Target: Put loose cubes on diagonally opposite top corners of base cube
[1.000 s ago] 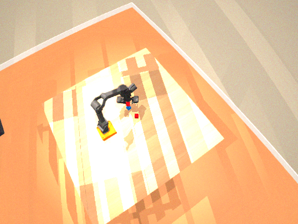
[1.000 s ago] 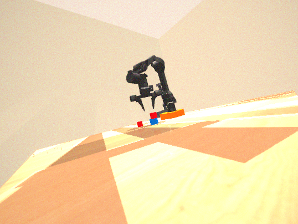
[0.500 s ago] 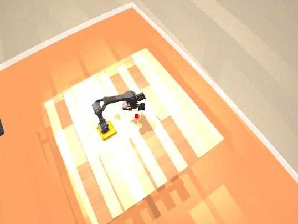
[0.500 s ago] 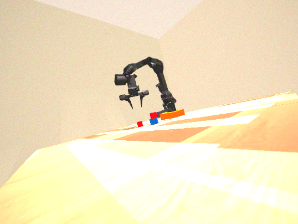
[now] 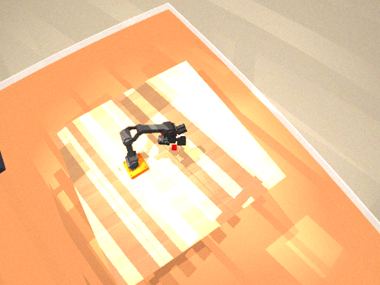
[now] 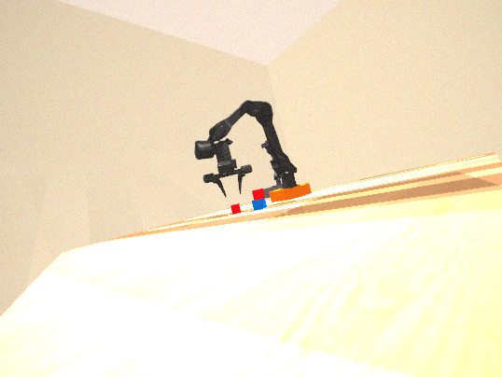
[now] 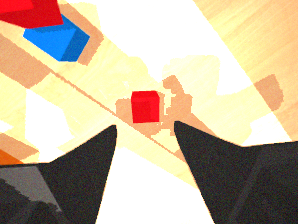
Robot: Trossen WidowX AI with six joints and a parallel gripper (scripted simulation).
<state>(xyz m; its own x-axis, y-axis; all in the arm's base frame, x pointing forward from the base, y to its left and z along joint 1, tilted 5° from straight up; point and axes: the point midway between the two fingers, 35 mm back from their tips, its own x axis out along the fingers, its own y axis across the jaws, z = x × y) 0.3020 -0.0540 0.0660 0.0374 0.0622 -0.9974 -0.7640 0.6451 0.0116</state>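
The blue cube is 12 cm to the left of my gripper tip, 5 cm below it and 1 cm behind it.
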